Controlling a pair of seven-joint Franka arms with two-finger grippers.
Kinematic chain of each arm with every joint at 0, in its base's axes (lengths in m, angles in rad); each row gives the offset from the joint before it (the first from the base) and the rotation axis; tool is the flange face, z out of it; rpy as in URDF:
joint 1: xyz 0 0 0.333 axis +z
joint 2: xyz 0 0 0 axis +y
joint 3: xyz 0 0 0.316 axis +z
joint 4: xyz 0.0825 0 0 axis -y
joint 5: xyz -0.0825 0 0.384 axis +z
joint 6: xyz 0 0 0 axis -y
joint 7: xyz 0.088 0 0 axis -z
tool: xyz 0 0 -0.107 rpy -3.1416 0 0
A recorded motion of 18 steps. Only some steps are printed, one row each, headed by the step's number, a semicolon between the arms.
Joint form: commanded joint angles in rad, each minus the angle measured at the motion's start. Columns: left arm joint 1, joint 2, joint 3, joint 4, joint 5, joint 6, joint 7; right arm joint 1, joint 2, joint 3, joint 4, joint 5, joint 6, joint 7.
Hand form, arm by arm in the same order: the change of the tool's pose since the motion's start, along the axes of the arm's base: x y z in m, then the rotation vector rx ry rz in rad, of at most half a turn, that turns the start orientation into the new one. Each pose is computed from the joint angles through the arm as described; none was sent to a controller.
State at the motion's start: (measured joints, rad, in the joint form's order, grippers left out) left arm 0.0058 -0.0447 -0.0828 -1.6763 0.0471 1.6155 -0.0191; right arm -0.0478 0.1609 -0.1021 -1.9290 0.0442 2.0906 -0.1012
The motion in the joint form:
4: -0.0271 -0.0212 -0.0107 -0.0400 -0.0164 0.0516 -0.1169; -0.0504 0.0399 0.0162 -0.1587 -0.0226 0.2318 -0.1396
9: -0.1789 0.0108 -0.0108 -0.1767 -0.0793 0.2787 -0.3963; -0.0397 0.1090 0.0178 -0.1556 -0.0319 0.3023 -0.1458
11: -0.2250 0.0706 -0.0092 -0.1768 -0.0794 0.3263 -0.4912; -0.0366 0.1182 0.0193 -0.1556 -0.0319 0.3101 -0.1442
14: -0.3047 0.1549 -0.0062 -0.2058 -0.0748 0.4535 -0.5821; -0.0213 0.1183 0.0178 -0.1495 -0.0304 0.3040 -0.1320
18: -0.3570 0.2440 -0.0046 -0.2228 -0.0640 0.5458 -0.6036; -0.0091 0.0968 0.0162 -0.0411 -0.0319 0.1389 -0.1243
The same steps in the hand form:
4: -0.0043 -0.0226 -0.0032 -0.0176 -0.0362 0.0781; -0.0189 -0.0200 -0.0741 -0.0313 -0.0295 0.1131
9: -0.0021 -0.1126 -0.0660 -0.1034 -0.0778 0.2167; -0.0108 -0.0144 -0.1064 -0.0448 -0.0313 0.1387
11: 0.0063 -0.1402 -0.0953 -0.1066 -0.0622 0.2694; -0.0098 -0.0119 -0.1111 -0.0448 -0.0299 0.1418
14: 0.0109 -0.1878 -0.1465 -0.1185 -0.0692 0.2858; -0.0073 -0.0040 -0.1092 -0.0437 -0.0303 0.1424
18: 0.0125 -0.2203 -0.1995 -0.1107 -0.0560 0.2549; 0.0087 0.0011 -0.0644 -0.0343 0.0036 0.1473

